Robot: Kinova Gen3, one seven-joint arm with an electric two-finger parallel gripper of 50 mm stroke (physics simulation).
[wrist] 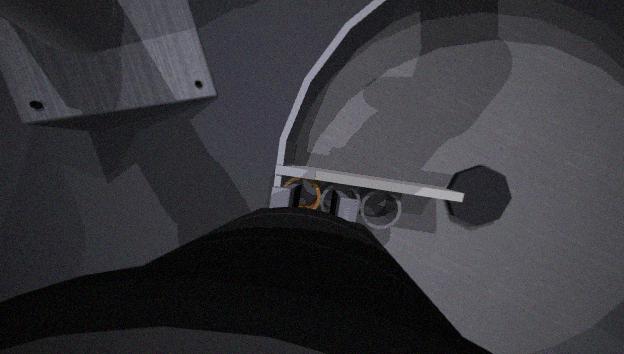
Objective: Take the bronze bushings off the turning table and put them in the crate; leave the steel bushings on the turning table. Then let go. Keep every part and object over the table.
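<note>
One bronze bushing (318, 194) stands on the turning table (550, 200), at its left rim against a pale straight bar. Two steel bushings (357, 197) (398, 210) stand in a row to its right, along the same bar. My gripper (315, 199) is open, with its fingers apart above this row. The left fingertip covers the lower left part of the bronze bushing, and the right one covers part of the nearer steel bushing. Nothing is seen gripped between the fingers. The fingertips' height over the bushings is hard to tell. I cannot identify the crate for certain.
The pale bar (390, 186) runs from the raised rim (295, 110) to the dark hub (480, 195). A brushed grey block (165, 65) with two dark holes stands at the upper left. The black gripper body hides the lower part of the view. Shadows lie across the scene.
</note>
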